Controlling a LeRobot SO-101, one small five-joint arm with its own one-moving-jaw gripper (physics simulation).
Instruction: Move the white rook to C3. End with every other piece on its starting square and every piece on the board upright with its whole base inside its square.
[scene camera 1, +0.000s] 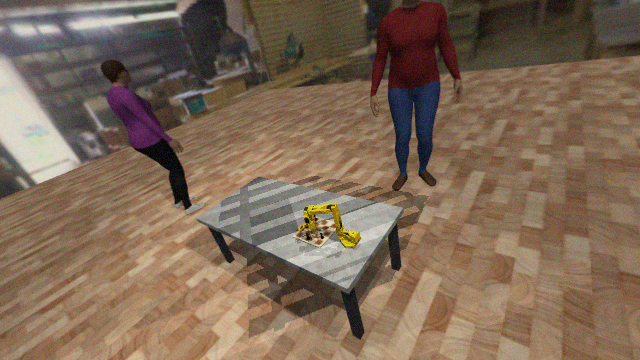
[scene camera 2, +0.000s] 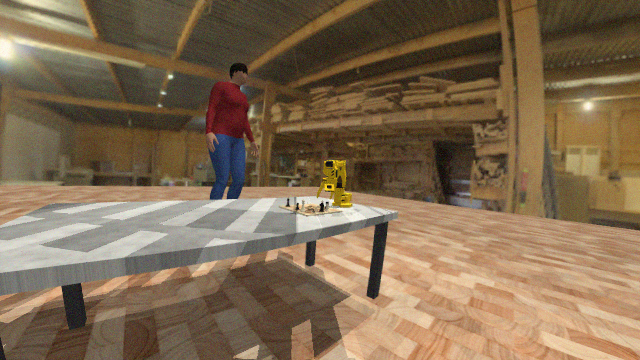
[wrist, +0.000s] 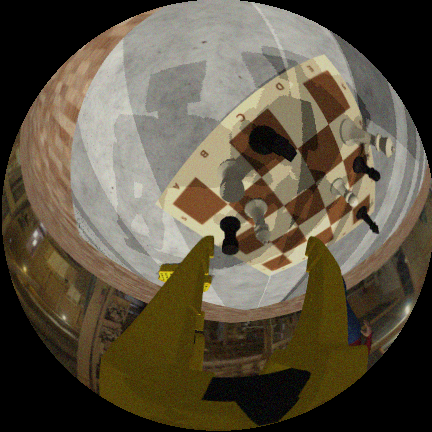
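Note:
The board lies on the table. A tall white piece with a banded, turret-like top, apparently the white rook, stands upright on E4. A broad-headed white piece stands on B5; its type is hard to tell. Smaller white pieces stand on B4 and D3. Black pieces stand on C5, A4 and E3, and a slender black one near the far edge. C3 is bare and shadowed. My gripper is open, empty and above the board.
The grey table carries the board and the yellow arm base. A person in red stands beyond the table. A person in purple stands at the left. Striped shadows cross the table and board.

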